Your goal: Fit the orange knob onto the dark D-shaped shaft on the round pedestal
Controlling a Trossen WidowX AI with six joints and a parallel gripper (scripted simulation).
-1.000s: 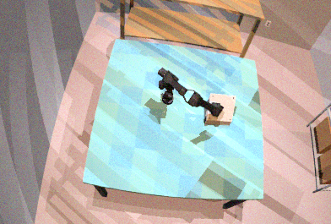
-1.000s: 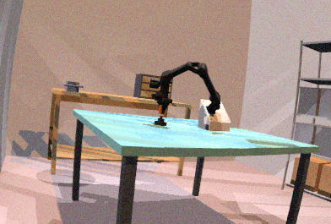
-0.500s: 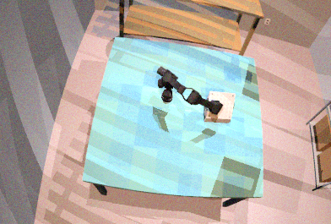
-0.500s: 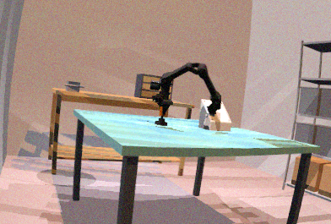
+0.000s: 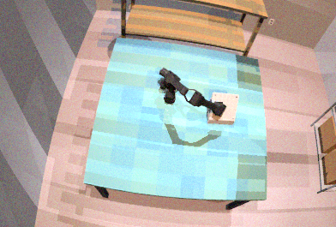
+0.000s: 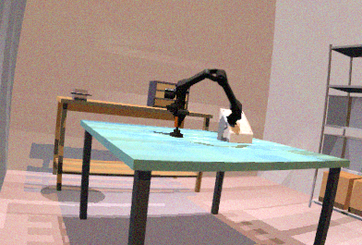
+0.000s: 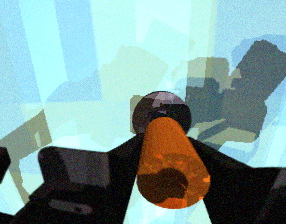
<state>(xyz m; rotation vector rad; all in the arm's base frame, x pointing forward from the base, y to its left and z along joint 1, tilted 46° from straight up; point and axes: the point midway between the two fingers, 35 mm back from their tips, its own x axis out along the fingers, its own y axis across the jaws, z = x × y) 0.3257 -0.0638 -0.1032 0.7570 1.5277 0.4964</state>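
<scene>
Right now the orange knob is 2 cm above my gripper tip. From my gripper tip the other things lie so: round dark pedestal: 4 cm below.
</scene>
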